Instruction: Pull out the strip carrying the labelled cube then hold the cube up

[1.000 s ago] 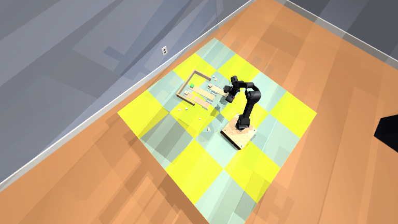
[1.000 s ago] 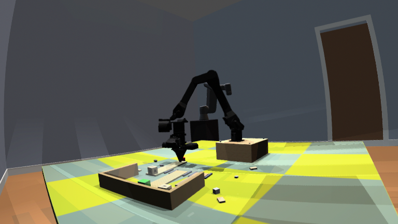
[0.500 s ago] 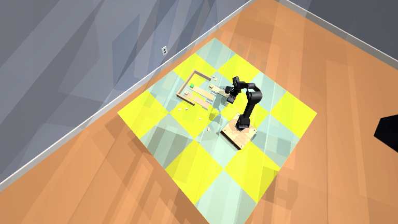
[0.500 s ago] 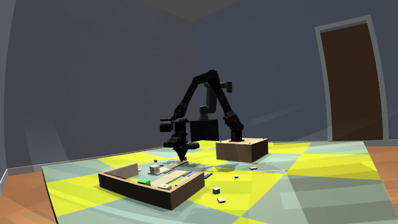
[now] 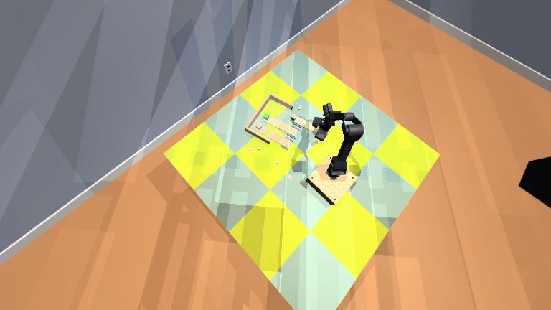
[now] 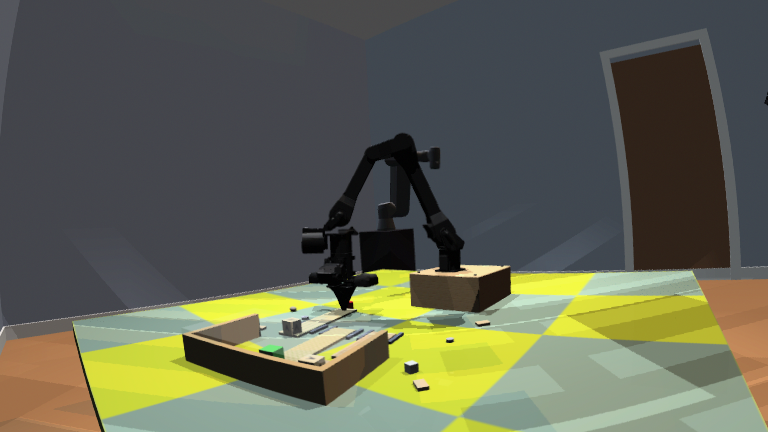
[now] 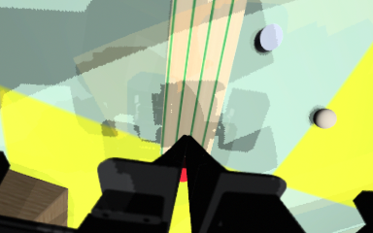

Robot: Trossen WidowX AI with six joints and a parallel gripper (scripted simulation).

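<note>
Right now my gripper tip is 3 cm past the small red block, 1 cm to the left of it and 1 cm below it. Round my gripper tip: cube (23 cm ahead, 38 cm to the left).
</note>
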